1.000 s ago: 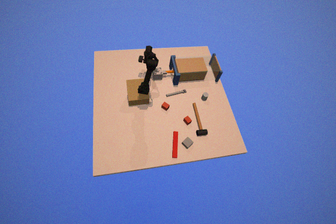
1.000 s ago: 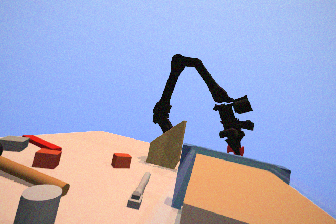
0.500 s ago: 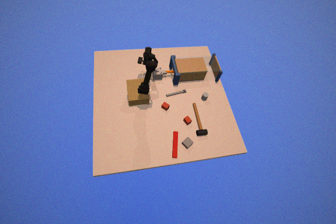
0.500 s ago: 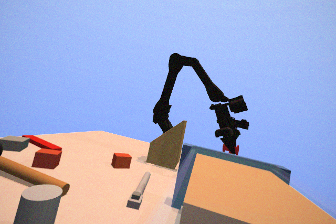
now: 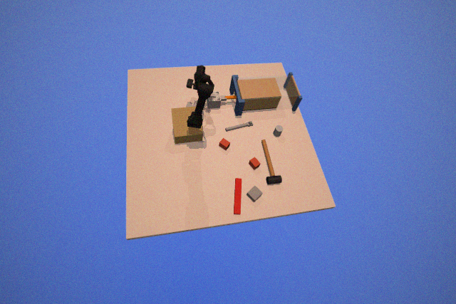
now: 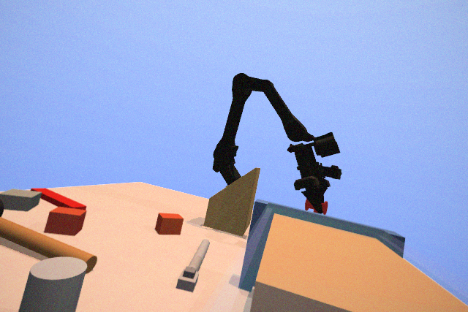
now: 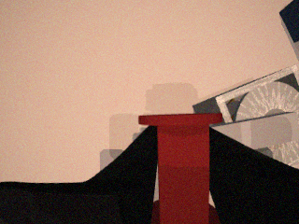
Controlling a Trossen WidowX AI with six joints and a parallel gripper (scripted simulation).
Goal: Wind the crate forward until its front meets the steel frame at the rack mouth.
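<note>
The winch handle lies 30 mm ahead of my gripper tip, 20 mm to the right of it and 30 mm below it. From my gripper tip the other things lie so: grey winch (80 mm ahead, 40 mm to the right, 100 mm below); then blue steel frame (250 mm ahead, 30 mm to the right, 30 mm below); then red knob (10 mm behind, 20 mm to the right).
</note>
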